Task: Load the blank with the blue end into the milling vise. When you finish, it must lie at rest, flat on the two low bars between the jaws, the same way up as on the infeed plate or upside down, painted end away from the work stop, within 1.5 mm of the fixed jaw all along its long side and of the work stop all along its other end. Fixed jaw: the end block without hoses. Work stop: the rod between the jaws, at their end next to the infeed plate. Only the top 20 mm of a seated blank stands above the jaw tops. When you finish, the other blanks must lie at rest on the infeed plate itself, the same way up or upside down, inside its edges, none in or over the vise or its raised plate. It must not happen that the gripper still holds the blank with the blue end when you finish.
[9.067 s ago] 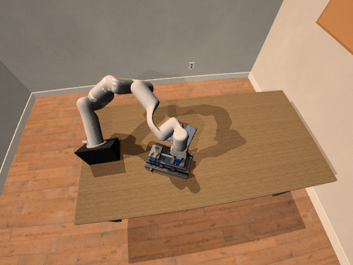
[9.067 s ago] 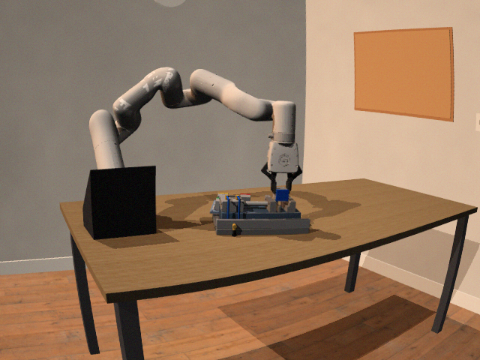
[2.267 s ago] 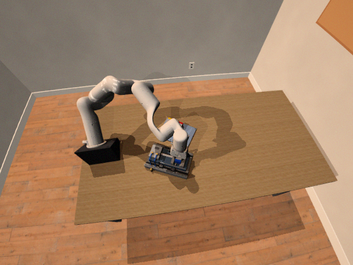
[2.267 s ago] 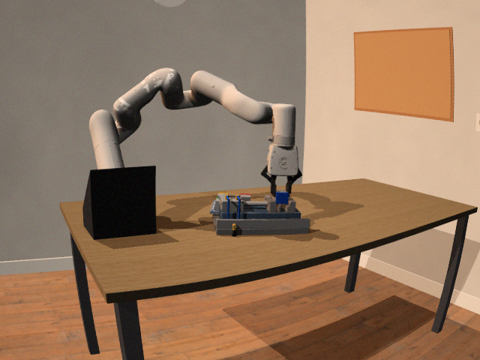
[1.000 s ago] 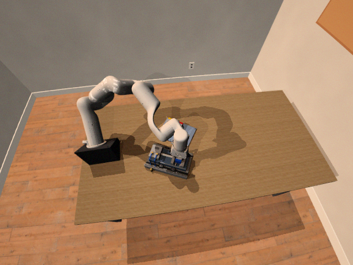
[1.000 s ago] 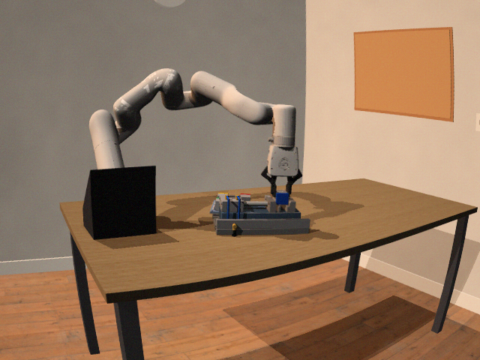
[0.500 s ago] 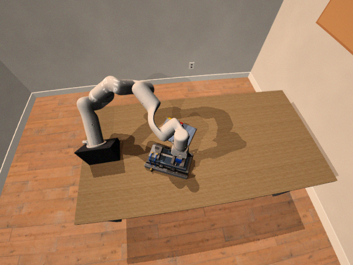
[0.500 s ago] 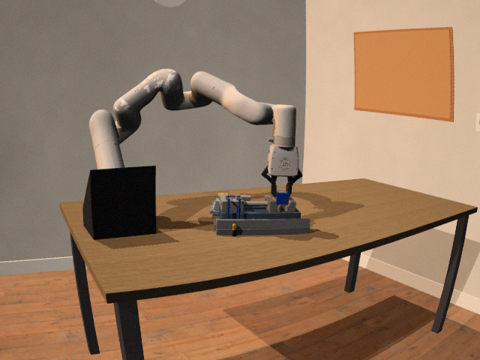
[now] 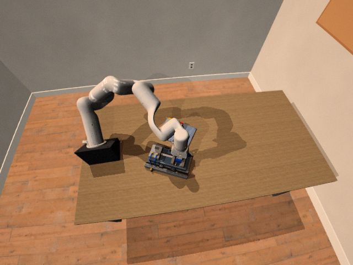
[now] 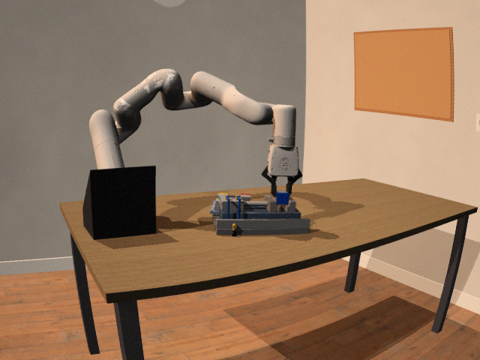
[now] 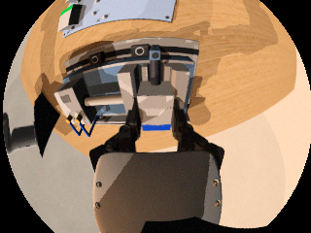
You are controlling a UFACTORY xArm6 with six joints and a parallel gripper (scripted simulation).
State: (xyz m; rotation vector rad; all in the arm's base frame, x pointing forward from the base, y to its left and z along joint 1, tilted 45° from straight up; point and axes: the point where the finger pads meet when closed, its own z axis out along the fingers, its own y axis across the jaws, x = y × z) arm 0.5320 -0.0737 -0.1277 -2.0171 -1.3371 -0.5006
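Right now my hand is 2 cm above the blue-ended blank. From my hand the other things lie so: work stop rod (4 cm to the left, 3 cm below, 2 cm ahead); then milling vise (8 cm below, 6 cm behind, 3 cm to the left); then fixed jaw (5 cm below, 3 cm ahead, 1 cm to the right).
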